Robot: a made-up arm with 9 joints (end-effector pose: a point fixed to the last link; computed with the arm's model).
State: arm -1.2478 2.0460 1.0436 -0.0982 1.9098 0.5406 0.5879 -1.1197 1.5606
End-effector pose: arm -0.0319 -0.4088 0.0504 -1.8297 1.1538 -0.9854
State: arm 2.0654 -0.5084 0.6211 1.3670 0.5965 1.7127 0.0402 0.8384 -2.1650
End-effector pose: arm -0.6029 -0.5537 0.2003 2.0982 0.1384 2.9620
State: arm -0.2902 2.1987 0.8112 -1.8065 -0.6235 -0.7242 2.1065 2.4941 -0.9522
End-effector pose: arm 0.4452 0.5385 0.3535 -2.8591 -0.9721 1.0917
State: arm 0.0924 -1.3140 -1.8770 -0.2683 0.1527 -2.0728 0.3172 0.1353 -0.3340
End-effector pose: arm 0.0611 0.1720 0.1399 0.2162 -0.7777 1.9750
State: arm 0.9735 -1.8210 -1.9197 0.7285 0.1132 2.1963 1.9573 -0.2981 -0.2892
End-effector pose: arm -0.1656 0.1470 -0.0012 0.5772 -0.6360 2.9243
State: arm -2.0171 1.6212 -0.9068 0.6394 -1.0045 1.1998 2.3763 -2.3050 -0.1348
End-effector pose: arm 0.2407 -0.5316 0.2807 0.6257 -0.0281 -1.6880
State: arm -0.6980 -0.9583 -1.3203 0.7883 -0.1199 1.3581 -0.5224 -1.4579 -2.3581
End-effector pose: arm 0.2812 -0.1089 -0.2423 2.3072 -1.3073 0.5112
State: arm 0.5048 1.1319 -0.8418 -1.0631 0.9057 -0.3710 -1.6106 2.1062 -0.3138
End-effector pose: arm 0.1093 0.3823 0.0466 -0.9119 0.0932 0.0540
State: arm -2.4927 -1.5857 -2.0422 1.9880 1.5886 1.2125 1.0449 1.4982 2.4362
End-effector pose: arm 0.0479 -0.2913 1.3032 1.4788 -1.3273 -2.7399
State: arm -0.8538 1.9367 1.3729 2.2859 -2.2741 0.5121 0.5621 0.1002 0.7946
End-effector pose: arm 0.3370 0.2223 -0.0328 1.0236 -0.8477 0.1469
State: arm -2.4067 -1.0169 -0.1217 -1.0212 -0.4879 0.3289 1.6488 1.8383 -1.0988
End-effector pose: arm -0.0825 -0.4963 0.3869 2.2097 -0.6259 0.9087
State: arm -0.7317 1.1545 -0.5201 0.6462 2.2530 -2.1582 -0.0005 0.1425 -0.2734
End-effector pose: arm 0.3873 0.2620 0.8507 -1.4061 -0.6983 2.5334
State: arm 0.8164 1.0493 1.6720 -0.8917 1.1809 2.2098 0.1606 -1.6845 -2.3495
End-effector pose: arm -0.2252 0.2648 0.5001 -0.5979 0.0031 0.6267
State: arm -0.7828 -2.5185 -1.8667 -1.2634 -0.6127 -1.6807 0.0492 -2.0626 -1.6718
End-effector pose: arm -0.1848 -0.9303 -0.0587 -2.2031 0.6104 2.4712
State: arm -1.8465 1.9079 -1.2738 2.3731 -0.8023 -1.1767 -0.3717 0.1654 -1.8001
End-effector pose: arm 0.1753 0.3009 -0.0996 2.2602 -0.6755 2.6947
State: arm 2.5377 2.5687 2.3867 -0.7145 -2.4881 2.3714 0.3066 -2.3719 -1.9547
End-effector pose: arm -0.0012 0.8751 -0.6629 2.8426 0.8374 -2.3613
